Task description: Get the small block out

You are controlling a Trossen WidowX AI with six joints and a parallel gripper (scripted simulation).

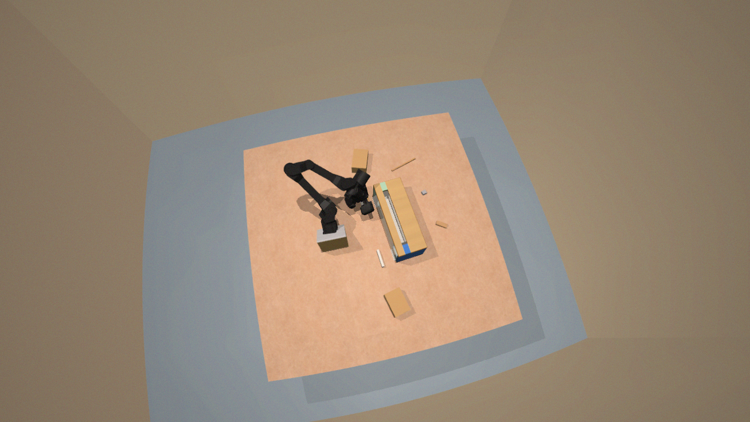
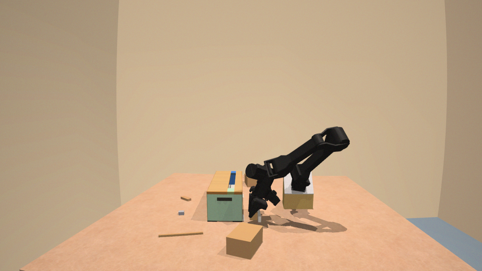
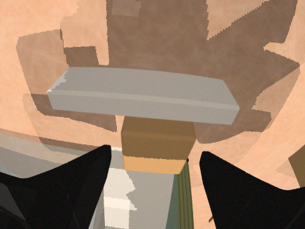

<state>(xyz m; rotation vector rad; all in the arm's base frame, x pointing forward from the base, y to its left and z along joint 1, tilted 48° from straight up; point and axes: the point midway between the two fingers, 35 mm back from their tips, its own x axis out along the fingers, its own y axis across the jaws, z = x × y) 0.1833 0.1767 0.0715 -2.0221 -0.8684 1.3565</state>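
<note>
Right now my gripper tip is 2 cm past the small brown block and 1 cm to the left of it. Round my gripper tip: long box (14 cm to the right, 9 cm ahead, 4 cm above); thin stick (22 cm ahead, 21 cm to the left, 2 cm below); tan chip (36 cm ahead, 17 cm to the right, 1 cm below).
</note>
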